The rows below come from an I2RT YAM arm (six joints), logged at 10 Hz.
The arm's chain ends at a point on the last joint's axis. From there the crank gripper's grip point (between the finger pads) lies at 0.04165 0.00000 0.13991 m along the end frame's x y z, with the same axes.
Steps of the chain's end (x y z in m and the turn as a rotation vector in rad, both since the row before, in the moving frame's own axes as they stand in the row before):
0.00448 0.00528 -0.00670 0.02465 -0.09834 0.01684
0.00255 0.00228 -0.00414 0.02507 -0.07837 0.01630
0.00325 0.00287 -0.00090 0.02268 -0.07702 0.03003
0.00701 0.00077 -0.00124 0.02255 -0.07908 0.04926
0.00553 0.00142 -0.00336 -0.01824 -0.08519 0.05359
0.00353 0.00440 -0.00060 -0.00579 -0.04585 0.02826
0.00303 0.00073 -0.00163 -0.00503 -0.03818 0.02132
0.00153 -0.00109 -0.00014 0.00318 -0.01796 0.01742
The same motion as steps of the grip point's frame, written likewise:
-0.00943 0.00237 -0.00332 0.02465 -0.09834 0.01684
-0.00851 -0.00068 -0.00134 0.02507 -0.07837 0.01630
-0.00761 0.00075 0.00187 0.02268 -0.07702 0.03003
-0.00414 -0.00064 0.00160 0.02255 -0.07908 0.04926
-0.00665 0.00591 -0.00037 -0.01824 -0.08519 0.05359
-0.00295 0.00630 0.00116 -0.00579 -0.04585 0.02826
-0.00236 0.00227 -0.00015 -0.00503 -0.03818 0.02132
-0.00099 -0.00083 0.00059 0.00318 -0.01796 0.01742

